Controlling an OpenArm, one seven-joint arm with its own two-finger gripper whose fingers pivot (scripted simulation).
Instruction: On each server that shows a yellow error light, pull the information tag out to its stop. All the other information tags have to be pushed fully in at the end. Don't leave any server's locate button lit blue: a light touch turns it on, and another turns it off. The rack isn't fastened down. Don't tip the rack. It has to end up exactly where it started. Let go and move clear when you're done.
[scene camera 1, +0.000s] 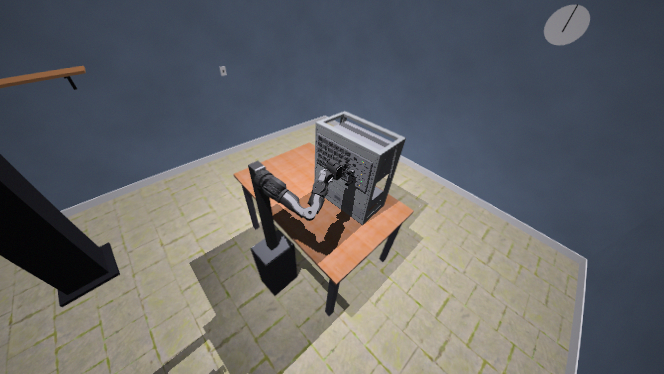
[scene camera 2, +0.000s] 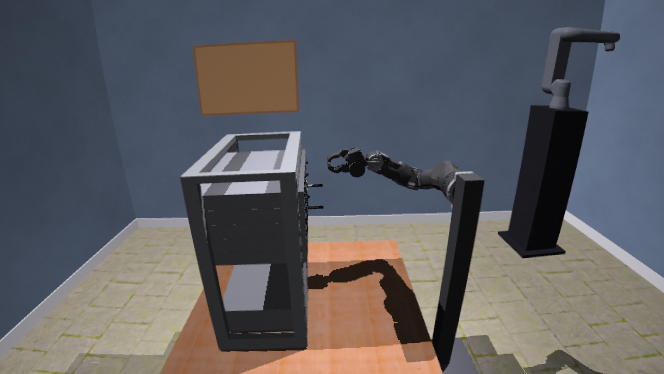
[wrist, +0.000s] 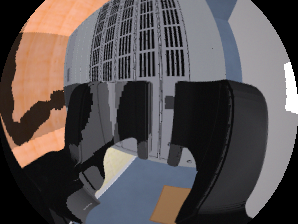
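The gripper (scene camera 2: 327, 162) can be seen here, and the wrist view shows it too (wrist: 163, 123).
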